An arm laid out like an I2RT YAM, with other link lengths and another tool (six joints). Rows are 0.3 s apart.
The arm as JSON. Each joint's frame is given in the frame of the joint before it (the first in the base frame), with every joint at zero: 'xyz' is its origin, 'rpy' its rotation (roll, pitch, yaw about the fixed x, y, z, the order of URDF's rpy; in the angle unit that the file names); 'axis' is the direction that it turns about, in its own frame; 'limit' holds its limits. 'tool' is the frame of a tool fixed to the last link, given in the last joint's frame.
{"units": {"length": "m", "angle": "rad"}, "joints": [
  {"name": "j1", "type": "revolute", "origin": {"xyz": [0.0, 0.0, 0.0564], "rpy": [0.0, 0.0, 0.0]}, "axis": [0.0, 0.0, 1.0], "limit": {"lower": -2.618, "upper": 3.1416}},
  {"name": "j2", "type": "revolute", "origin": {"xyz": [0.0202, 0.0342, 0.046], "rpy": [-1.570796, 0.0, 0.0]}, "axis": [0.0, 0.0, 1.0], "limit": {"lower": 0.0, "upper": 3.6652}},
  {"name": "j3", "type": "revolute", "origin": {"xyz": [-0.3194, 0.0, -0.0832], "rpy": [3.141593, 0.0, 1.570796]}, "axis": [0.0, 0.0, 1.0], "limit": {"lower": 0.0, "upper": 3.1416}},
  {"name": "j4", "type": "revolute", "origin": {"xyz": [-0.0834, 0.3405, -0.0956], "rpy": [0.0, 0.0, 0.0]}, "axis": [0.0, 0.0, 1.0], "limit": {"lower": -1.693, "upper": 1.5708}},
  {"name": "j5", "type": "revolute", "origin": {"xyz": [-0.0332, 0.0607, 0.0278], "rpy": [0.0, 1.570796, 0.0]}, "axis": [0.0, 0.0, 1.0], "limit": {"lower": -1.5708, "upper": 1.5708}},
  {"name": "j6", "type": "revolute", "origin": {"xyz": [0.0, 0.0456, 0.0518], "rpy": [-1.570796, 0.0, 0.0]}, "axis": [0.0, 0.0, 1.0], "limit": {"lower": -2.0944, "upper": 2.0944}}
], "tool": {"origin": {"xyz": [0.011, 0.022, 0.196], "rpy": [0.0, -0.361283, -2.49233]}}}
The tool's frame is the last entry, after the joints.
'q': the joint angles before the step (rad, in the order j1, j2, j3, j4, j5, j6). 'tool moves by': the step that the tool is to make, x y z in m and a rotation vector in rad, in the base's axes. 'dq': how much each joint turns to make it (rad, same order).
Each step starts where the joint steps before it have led.
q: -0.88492, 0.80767, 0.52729, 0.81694, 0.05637, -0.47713
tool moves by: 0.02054, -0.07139, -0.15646, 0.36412, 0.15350, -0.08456
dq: 0.00024, 0.18141, -0.05927, -0.14775, 0.11678, 0.07692
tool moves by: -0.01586, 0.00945, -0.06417, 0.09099, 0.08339, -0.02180
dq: -0.00600, -0.05466, -0.10679, -0.06951, 0.01510, -0.00873
